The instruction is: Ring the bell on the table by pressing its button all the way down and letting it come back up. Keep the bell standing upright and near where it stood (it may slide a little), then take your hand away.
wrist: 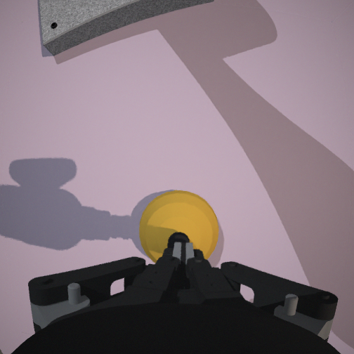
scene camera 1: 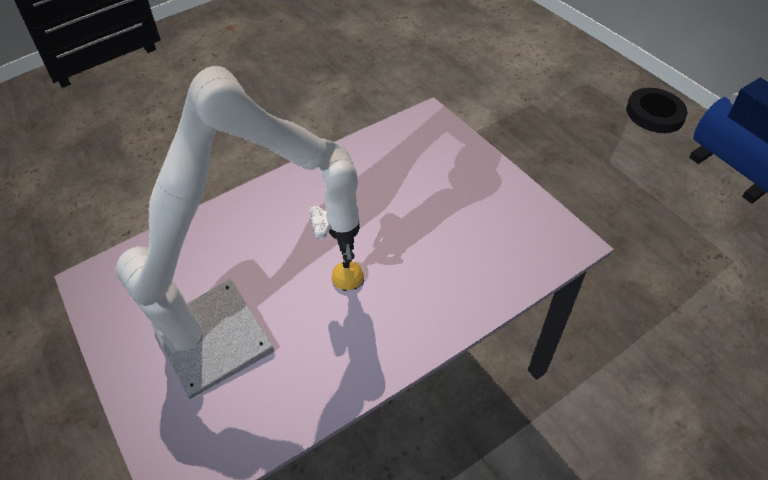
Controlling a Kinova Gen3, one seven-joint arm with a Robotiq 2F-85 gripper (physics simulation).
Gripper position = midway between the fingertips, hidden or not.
In view: my gripper (wrist: 182,254) and a yellow dome bell (scene camera 1: 349,278).
The yellow dome bell shows as well in the wrist view (wrist: 178,210).
